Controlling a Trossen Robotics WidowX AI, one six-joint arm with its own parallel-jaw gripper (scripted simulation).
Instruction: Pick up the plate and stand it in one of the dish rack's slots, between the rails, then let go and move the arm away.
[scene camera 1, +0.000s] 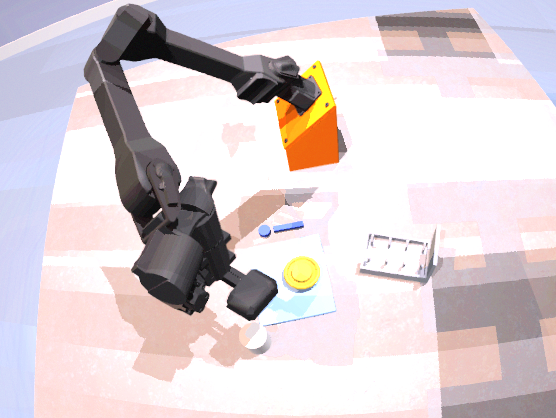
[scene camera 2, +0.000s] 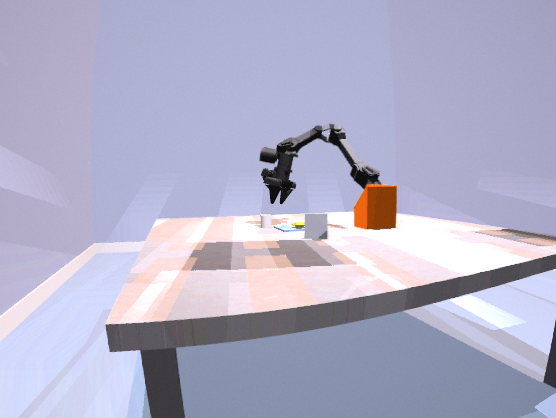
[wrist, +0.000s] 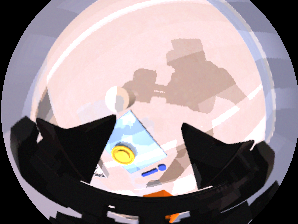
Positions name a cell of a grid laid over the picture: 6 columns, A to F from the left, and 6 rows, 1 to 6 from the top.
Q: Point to my gripper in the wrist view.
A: At D4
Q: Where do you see my gripper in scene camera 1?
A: C5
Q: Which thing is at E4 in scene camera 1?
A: A dish rack.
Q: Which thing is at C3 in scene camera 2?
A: My gripper.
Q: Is my gripper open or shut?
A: Open.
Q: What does my gripper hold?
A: Nothing.
